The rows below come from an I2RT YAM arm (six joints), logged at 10 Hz.
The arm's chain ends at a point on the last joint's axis. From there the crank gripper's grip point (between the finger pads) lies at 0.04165 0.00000 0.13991 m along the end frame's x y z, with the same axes.
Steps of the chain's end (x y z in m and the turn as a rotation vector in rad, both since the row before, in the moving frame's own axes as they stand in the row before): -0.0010, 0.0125, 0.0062, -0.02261, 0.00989, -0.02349; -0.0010, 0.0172, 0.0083, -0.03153, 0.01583, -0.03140; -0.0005, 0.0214, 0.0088, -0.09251, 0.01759, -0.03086; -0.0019, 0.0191, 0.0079, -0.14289, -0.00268, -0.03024; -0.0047, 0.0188, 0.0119, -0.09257, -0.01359, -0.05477
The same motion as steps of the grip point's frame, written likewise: 0.0004, 0.0147, 0.0058, -0.02261, 0.00989, -0.02349; 0.0013, 0.0203, 0.0076, -0.03153, 0.01583, -0.03140; 0.0021, 0.0330, 0.0075, -0.09251, 0.01759, -0.03086; -0.0020, 0.0378, 0.0067, -0.14289, -0.00268, -0.03024; -0.0063, 0.0295, 0.0120, -0.09257, -0.01359, -0.05477
